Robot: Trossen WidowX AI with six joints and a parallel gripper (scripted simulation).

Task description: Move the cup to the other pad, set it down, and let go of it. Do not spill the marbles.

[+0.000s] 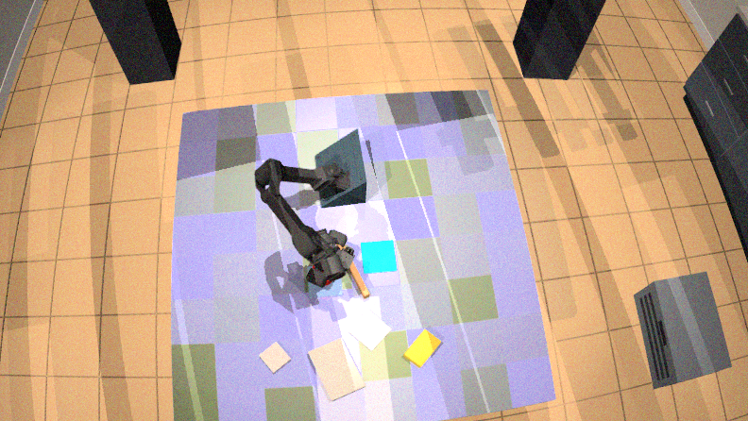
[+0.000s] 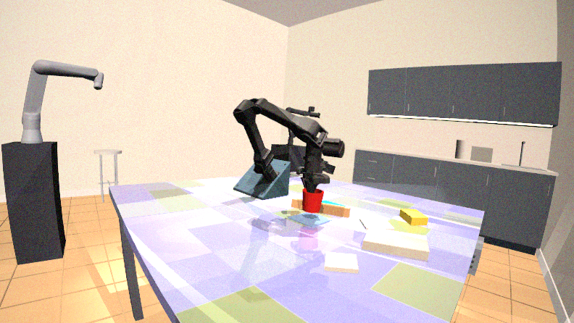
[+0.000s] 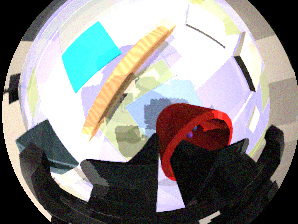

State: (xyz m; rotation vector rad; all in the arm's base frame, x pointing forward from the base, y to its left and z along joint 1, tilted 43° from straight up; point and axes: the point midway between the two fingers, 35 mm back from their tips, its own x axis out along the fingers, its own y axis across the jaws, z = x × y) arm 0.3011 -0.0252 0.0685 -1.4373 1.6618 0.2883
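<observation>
My gripper tip is now 50 mm past the cyan pad, 170 mm to the right of it and 80 mm above it. From my gripper tip the other things lie so: wooden stick: 10 mm behind, 80 mm to the left, 60 mm below; cup: 30 mm ahead, 20 mm to the right.
</observation>
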